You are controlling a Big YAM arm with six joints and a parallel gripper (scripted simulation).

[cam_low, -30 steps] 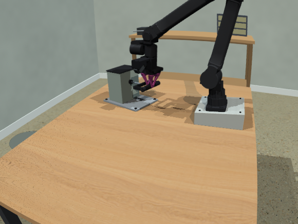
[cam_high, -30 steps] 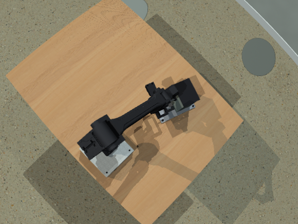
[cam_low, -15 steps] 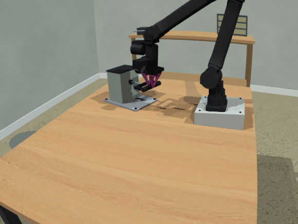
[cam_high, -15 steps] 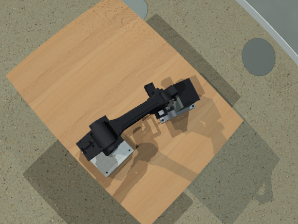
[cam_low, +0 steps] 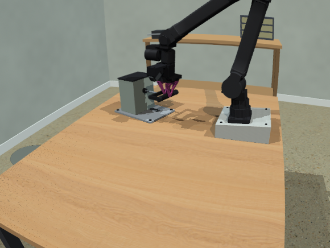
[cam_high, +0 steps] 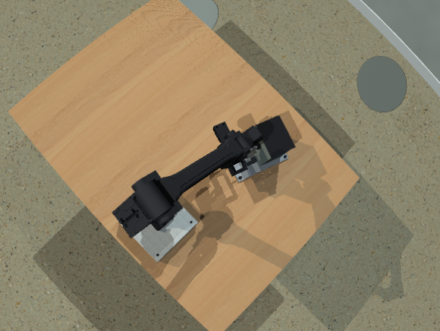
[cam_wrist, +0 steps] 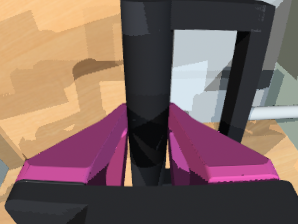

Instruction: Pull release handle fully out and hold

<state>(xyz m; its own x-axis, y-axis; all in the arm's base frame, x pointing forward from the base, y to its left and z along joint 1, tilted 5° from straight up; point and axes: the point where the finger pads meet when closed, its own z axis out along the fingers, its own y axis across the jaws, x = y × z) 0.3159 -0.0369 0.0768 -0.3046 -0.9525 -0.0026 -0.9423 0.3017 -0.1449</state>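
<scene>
My gripper is now 5 cm short of the release handle grip and 2 cm to the left of it. Round my hand: grey baseplate (14 cm ahead, 5 cm to the right, 10 cm below).
</scene>
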